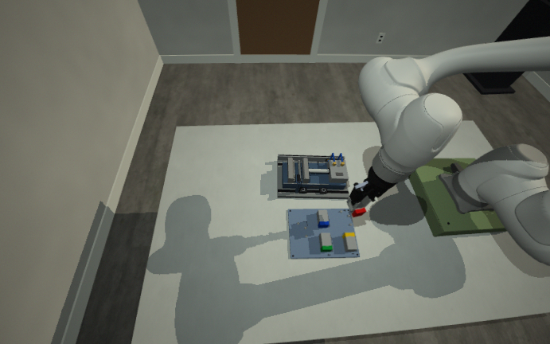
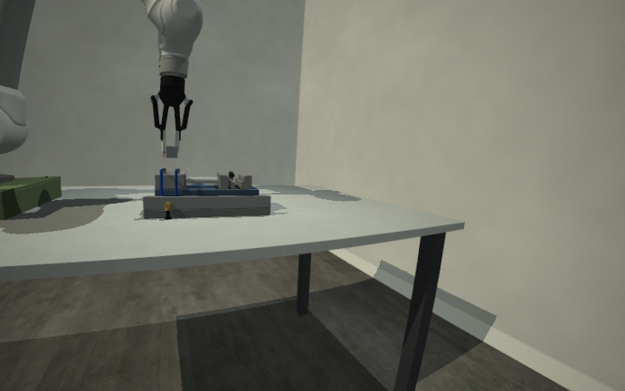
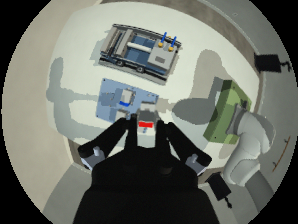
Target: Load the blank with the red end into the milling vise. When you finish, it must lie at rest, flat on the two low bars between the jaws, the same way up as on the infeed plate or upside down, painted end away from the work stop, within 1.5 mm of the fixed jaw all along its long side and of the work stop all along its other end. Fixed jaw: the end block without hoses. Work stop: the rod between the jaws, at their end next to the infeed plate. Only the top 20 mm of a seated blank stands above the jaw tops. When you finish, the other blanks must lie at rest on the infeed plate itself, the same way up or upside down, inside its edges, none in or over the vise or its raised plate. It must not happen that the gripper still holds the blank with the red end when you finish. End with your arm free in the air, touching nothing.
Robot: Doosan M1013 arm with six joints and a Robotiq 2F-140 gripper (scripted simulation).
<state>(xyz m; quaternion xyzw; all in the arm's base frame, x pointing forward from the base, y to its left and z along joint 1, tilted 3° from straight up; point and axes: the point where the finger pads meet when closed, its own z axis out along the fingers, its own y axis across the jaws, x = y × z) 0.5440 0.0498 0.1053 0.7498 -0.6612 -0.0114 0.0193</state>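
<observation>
My gripper is now 30 mm above the red-ended blank. Also, from my hand: yellow-ended blank (10 mm ahead, 90 mm to the left, 160 mm below); blue-ended blank (90 mm ahead, 10 mm to the right, 160 mm below); green-ended blank (100 mm ahead, 80 mm to the left, 160 mm below).
</observation>
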